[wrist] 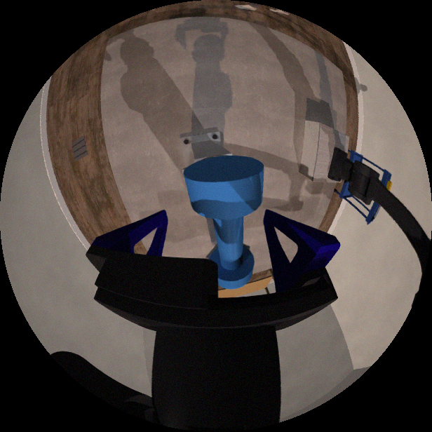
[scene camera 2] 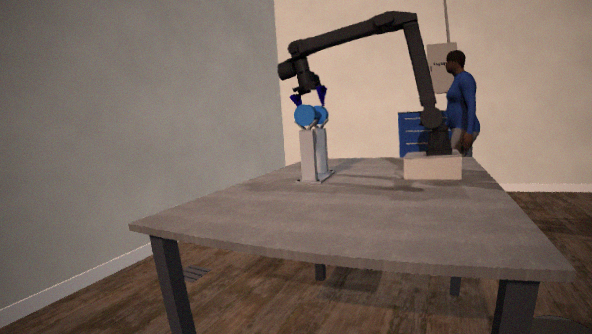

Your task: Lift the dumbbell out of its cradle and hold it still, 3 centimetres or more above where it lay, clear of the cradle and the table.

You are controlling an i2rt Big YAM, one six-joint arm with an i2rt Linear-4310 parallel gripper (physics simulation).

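Where they show: arm's base, origin of its link: [scene camera 2: 439, 153].
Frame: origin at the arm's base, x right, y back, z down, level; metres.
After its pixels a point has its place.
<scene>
A blue dumbbell [scene camera 2: 305, 116] {y -0.434, x -0.195, z -0.157 m} [wrist: 230, 235] rests on top of a tall pale cradle [scene camera 2: 308, 155] {y -0.434, x -0.193, z -0.019 m}, whose base plate [wrist: 200, 134] shows on the table in the wrist view. My gripper [scene camera 2: 308, 98] {y -0.481, x -0.046, z -0.187 m} [wrist: 215, 214] is open, pointing down just above the dumbbell, with nothing held between its fingers. In the wrist view the dumbbell's handle runs lengthwise between the two dark blue fingers, roughly parallel to them. The near head lies beyond the fingertips and the far head shows close to the gripper's body. Most of the cradle is hidden under the dumbbell in the wrist view.
The grey table [scene camera 2: 350, 225] {y -0.141, x -0.574, z 0.080 m} [wrist: 160, 75] carries the cradle and the arm's pale base block [scene camera 2: 432, 166] {y -0.020, x -0.075, z 0.035 m} [wrist: 311, 150]. A person in blue [scene camera 2: 462, 100] stands behind the base, beside a blue drawer cabinet [scene camera 2: 411, 135]. A grey wall [scene camera 2: 150, 100] rises along the left side.
</scene>
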